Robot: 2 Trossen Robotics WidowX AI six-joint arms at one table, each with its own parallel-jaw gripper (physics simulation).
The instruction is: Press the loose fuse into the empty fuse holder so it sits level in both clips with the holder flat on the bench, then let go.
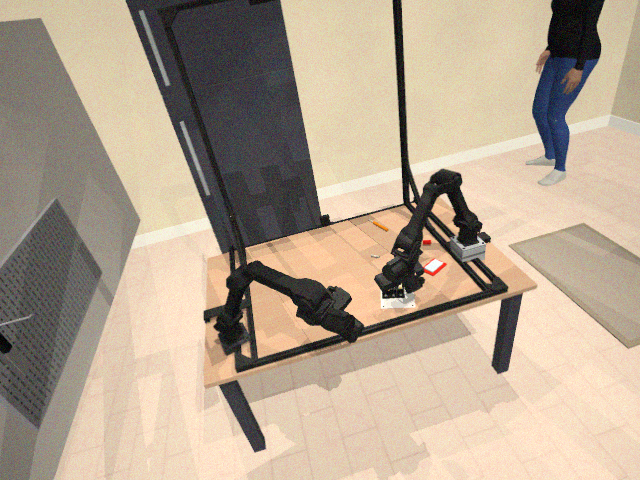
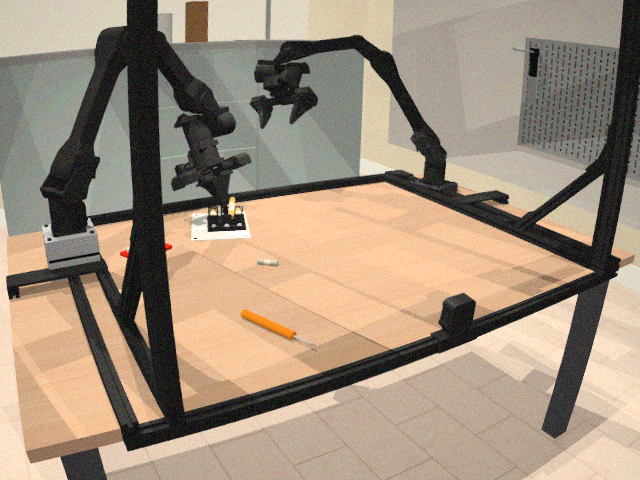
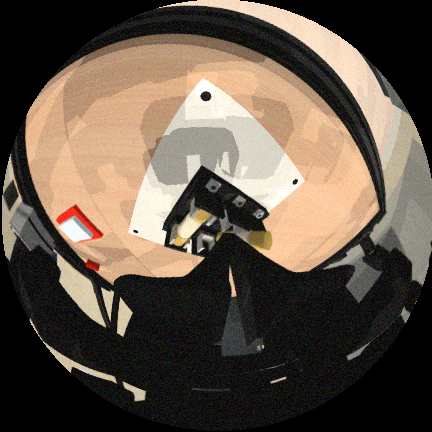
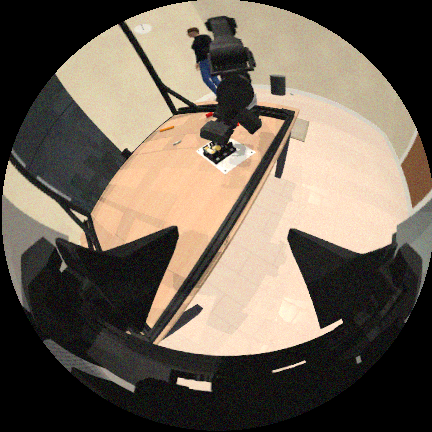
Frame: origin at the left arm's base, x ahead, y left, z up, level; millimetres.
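Seen in the pictures: left gripper, fingertip midpoint: [image 1: 393, 286] [image 2: 224, 207] [image 3: 227, 237] [image 4: 218, 144]; right gripper, fingertip midpoint: [image 2: 275, 125] [image 4: 234, 232]; left arm's base, link origin: [image 1: 467, 240] [image 2: 68, 229]; right arm's base, link origin: [image 1: 233, 335] [image 2: 434, 182] [image 3: 363, 238].
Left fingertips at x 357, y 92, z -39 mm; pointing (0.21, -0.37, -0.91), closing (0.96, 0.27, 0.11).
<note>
Offsets run from my left fingertips to a thing's top centre. "spot": to the spot under its first point.
The black fuse holder [image 3: 225, 193] [image 2: 223, 223] [image 4: 217, 149] sits on a white plate @[spot: 32 mm back, 70 mm left, 36 mm down] [image 3: 209, 120] [image 2: 199, 230] [image 1: 409, 303]. One fuse @[29 mm back, 4 mm right, 6 mm down] [image 3: 189, 225] lies seated in its left bay. The loose yellow fuse @[15 mm ahead, 3 mm right, 17 mm up] [image 3: 258, 238] [image 2: 231, 206] lies tilted, one end sticking out past the holder's right side. My left gripper [image 3: 227, 237] [image 2: 222, 199] [image 1: 395, 290] is shut, with its tips on the fuse's inner end and nothing held between them. My right gripper [image 2: 284, 107] [image 1: 353, 333] [image 4: 234, 232] is open and empty, raised over the table's edge away from the holder.
An orange screwdriver @[110 mm back, 472 mm right, 25 mm down] [image 2: 268, 325] [image 1: 380, 225] and a small grey fuse @[14 mm back, 245 mm right, 28 mm down] [image 2: 268, 262] [image 1: 374, 255] lie on the table. A red-framed card @[204 mm back, 79 mm right, 24 mm down] [image 1: 434, 267] [image 3: 78, 223] and a small red block @[251 mm back, 235 mm right, 20 mm down] [image 1: 427, 242] [image 3: 92, 265] lie near the left arm's base. A person [image 1: 549, 95] stands off the table.
</note>
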